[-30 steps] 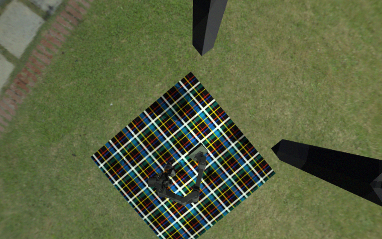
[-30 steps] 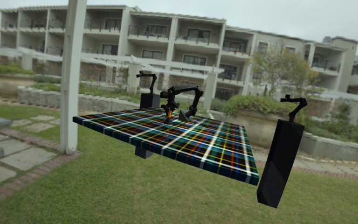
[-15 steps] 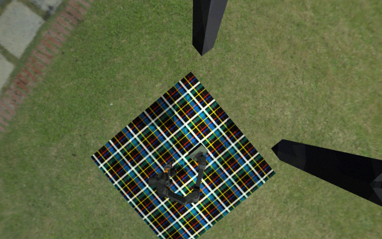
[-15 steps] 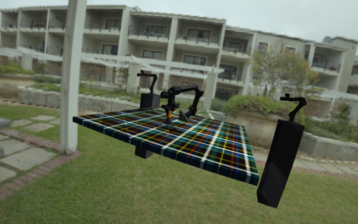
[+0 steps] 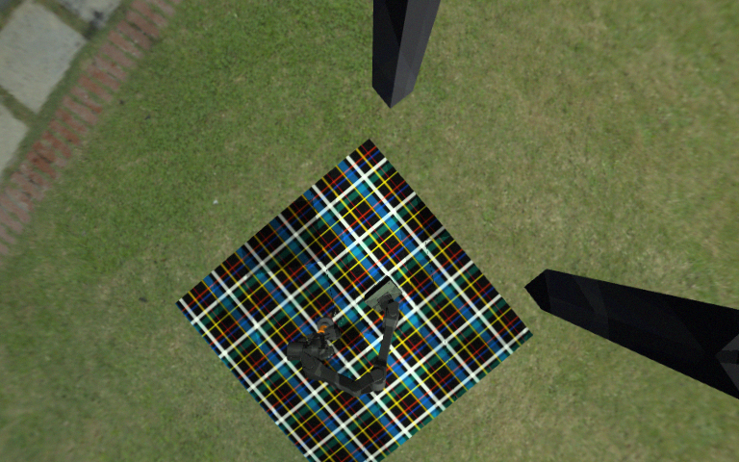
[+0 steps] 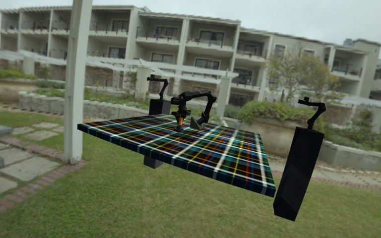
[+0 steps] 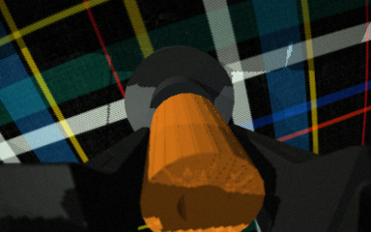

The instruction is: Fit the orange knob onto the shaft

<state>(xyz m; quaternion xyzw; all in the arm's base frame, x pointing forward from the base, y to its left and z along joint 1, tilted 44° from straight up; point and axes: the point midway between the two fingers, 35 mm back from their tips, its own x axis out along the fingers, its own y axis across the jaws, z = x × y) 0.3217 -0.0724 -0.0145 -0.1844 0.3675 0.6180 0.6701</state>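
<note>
Now: gripper tip 2 cm below the orange knob. Also, from my gripper tip: round dark pedestal: 4 cm below.
</note>
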